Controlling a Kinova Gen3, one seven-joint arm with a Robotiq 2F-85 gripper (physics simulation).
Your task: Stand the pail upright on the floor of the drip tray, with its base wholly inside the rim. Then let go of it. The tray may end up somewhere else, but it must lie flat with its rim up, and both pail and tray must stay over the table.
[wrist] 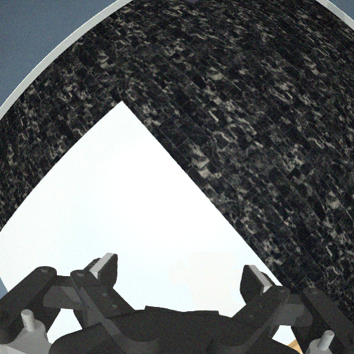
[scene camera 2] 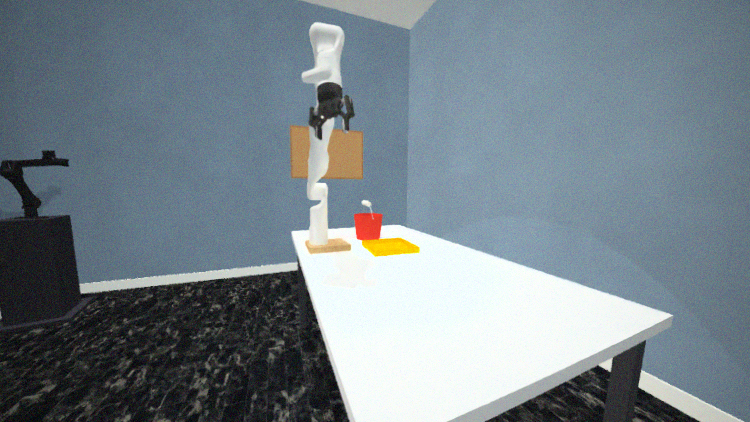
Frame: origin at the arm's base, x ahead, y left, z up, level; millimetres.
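Where they show: gripper, fingertip midpoint: [scene camera 2: 331, 136]; arm's base, origin of the base link: [scene camera 2: 319, 243].
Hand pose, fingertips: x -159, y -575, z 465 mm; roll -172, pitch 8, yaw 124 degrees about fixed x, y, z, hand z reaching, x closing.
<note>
Each offset is from my fingertips to the top centre of the thing. "spot": to the spot under its first point. Level surfaces: height alone.
A red pail @[spot: dx +489, dy +603, dz -402 mm] [scene camera 2: 368, 226] stands upright on the table at its far end, with its white-gripped handle raised. A yellow drip tray @[dx +495, dy +387, dz -466 mm] [scene camera 2: 391, 246] lies flat with its rim up, nearer the camera and a little to the right of the pail. The pail appears to stand behind the tray, outside its rim. My gripper [scene camera 2: 333, 134] [wrist: 179, 273] is open and empty, high above the table, with its fingers pointing down. Neither the pail nor the tray shows in the wrist view.
The white table @[dz -495 mm] [scene camera 2: 472, 314] [wrist: 125, 200] stretches toward the camera, with dark floor beyond its edges. The arm's wooden base plate [scene camera 2: 328, 245] is left of the tray. Another dark arm [scene camera 2: 23, 183] stands on a black pedestal [scene camera 2: 36, 267] off the table at the left.
</note>
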